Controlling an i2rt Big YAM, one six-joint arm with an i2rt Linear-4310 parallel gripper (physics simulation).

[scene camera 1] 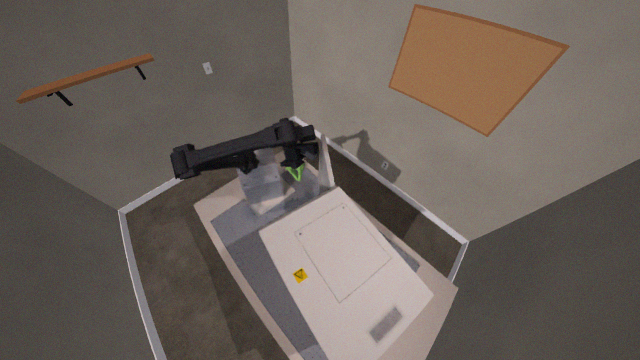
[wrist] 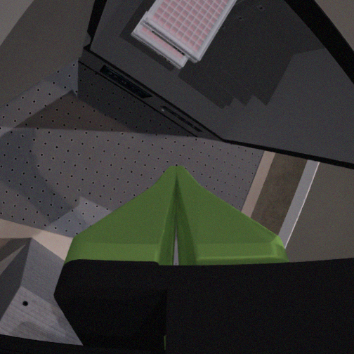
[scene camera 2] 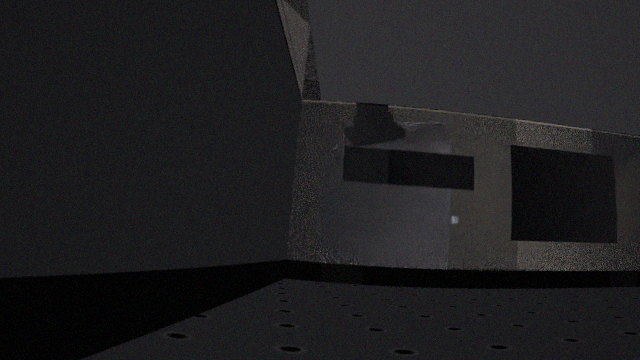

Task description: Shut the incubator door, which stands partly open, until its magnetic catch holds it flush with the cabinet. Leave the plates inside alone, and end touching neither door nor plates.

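Pixels of known places: gripper, fingertip midpoint: (scene camera 1: 299, 181); arm's base, link origin: (scene camera 1: 248, 163).
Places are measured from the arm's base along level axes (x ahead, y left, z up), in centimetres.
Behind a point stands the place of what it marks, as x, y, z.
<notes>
The incubator cabinet (scene camera 1: 320, 220) @(62.7, -15.8, 26.7) (wrist: 260, 125) has a pale top and a dark interior. Its door (scene camera 1: 326, 162) @(49.2, 9.9, 23.0) stands open, out from the cabinet's far front corner in scene camera 1. Stacked plates (wrist: 192, 22) with pinkish wells lie inside the cabinet, at the top of the wrist view. My gripper (scene camera 1: 298, 179) @(45.0, -4.4, 21.7) (wrist: 175, 177) is shut with its green fingertips together and nothing between them. It is in front of the cabinet opening, on the inner side of the door, with a visible gap from fingertips to door in scene camera 1. The fingertips are apart from the plates.
A grey metal block (scene camera 1: 261, 186) @(11.4, -3.2, -11.8) (wrist: 37, 310) stands beside the arm. A perforated grey board (scene camera 1: 250, 255) @(30.2, -38.0, -28.2) (wrist: 125, 155) lies in front of the cabinet. The arm's wrist passes close to the door's upper edge in scene camera 1; whether they touch is unclear. Scene camera 2 is very dark.
</notes>
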